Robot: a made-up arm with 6 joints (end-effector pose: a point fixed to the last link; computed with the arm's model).
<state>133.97 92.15 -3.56 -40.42 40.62 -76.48</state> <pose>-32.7 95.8 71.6 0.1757 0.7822 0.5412 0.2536</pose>
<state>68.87 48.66 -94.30 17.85 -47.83 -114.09</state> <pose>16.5 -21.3 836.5 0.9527 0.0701 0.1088 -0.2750</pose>
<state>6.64 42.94 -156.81 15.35 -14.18 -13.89</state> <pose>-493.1 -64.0 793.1 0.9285 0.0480 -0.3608 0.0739</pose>
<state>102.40 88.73 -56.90 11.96 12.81 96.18</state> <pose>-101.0 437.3 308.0 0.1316 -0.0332 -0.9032 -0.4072</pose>
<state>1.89 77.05 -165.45 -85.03 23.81 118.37</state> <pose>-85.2 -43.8 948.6 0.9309 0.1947 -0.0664 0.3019</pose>
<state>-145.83 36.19 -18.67 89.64 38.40 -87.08</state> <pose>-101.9 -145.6 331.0 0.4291 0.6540 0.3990 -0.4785</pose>
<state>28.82 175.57 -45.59 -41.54 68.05 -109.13</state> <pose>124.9 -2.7 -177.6 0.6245 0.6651 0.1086 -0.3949</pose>
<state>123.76 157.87 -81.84 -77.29 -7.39 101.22</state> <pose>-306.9 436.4 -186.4 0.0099 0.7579 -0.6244 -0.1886</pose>
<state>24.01 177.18 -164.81 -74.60 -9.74 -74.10</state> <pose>740.4 347.8 86.7 0.3676 -0.7355 -0.0073 -0.5691</pose>
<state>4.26 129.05 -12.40 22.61 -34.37 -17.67</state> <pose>184.2 -8.3 -45.9 0.0971 -0.0155 0.9897 -0.1041</pose>
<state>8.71 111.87 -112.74 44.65 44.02 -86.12</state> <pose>592.0 140.9 483.0 0.5387 -0.5244 0.6589 0.0256</pose>
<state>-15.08 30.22 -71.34 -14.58 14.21 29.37</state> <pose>18.0 -11.4 696.3 0.8757 0.1521 0.4581 -0.0139</pose>
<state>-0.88 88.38 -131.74 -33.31 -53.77 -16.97</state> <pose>240.2 41.3 879.3 0.9112 -0.1958 -0.1299 -0.3383</pose>
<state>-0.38 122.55 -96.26 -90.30 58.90 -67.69</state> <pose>625.0 -91.2 301.8 0.3061 0.6499 -0.4115 0.5609</pose>
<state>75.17 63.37 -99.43 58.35 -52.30 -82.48</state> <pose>103.7 124.8 814.9 0.8907 0.0981 0.3647 0.2530</pose>
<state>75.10 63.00 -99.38 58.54 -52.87 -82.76</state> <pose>103.3 119.9 815.1 0.8904 0.1044 0.3654 0.2504</pose>
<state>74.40 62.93 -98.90 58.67 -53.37 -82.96</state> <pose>105.6 119.7 812.7 0.8916 0.1073 0.3679 0.2411</pose>
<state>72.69 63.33 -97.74 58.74 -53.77 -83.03</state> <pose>112.7 126.6 806.0 0.8947 0.1051 0.3737 0.2210</pose>
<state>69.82 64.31 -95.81 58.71 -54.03 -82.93</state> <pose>126.5 140.8 793.6 0.8990 0.0970 0.3833 0.1884</pose>
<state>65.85 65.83 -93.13 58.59 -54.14 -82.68</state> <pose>148.5 159.6 774.6 0.9024 0.0838 0.3974 0.1437</pose>
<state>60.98 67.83 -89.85 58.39 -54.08 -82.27</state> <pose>179.2 178.8 748.6 0.9024 0.0668 0.4162 0.0895</pose>
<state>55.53 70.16 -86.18 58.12 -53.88 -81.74</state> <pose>217.4 193.6 716.0 0.8966 0.0484 0.4391 0.0297</pose>
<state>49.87 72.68 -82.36 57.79 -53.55 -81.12</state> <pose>259.5 200.7 678.3 0.8841 0.0303 0.4652 -0.0308</pose>
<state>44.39 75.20 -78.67 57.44 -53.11 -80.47</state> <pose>300.8 198.8 638.6 0.8657 0.0144 0.4927 -0.0871</pose>
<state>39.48 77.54 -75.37 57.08 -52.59 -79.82</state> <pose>337.0 190.0 600.5 0.8440 0.0013 0.5191 -0.1350</pose>
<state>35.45 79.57 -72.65 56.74 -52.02 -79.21</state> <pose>365.5 178.2 567.0 0.8223 -0.0088 0.5424 -0.1718</pose>
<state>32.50 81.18 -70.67 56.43 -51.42 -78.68</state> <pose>385.7 167.3 541.0 0.8041 -0.0168 0.5608 -0.1966</pose>
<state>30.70 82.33 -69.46 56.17 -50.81 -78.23</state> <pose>398.3 160.5 523.4 0.7915 -0.0232 0.5736 -0.2097</pose>
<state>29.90 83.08 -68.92 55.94 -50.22 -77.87</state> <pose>405.2 158.5 513.6 0.7848 -0.0289 0.5811 -0.2136</pose>
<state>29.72 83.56 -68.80 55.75 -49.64 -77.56</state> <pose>408.7 159.7 508.8 0.7820 -0.0342 0.5852 -0.2119</pose>
